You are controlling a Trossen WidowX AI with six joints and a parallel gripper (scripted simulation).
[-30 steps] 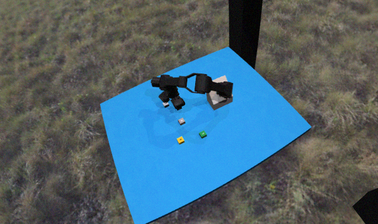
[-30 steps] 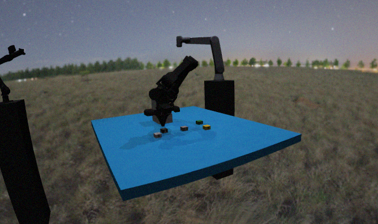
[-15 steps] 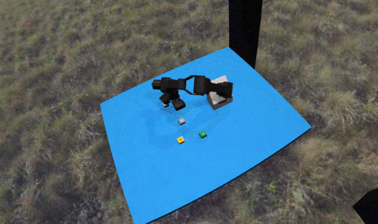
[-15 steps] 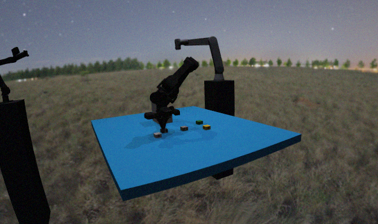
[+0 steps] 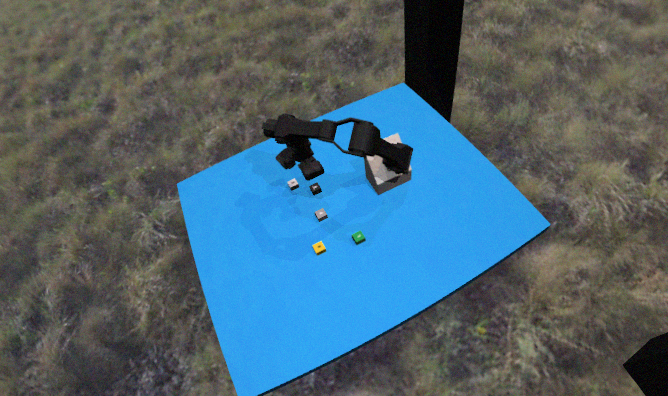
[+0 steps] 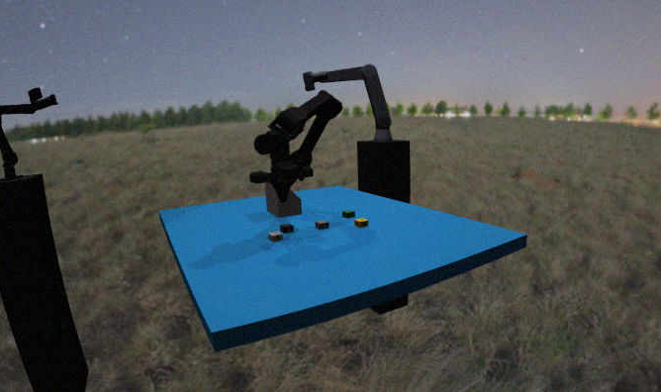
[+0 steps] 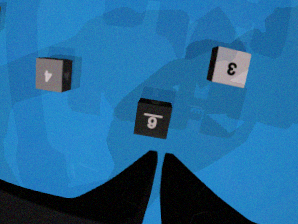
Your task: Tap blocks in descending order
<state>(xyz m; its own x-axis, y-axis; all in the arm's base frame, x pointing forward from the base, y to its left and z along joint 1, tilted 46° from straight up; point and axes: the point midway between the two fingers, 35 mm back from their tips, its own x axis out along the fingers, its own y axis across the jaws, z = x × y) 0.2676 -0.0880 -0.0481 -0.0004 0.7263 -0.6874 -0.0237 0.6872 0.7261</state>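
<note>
Right now the grey block is 20 mm ahead of my gripper tip, 120 mm to the left of it and 80 mm below it. Round my gripper tip: white block 60 mm ahead, 50 mm to the right, 80 mm below; then yellow block 80 mm ahead, 230 mm to the left, 80 mm below; then black block 10 mm behind, 10 mm to the left, 80 mm below.
</note>
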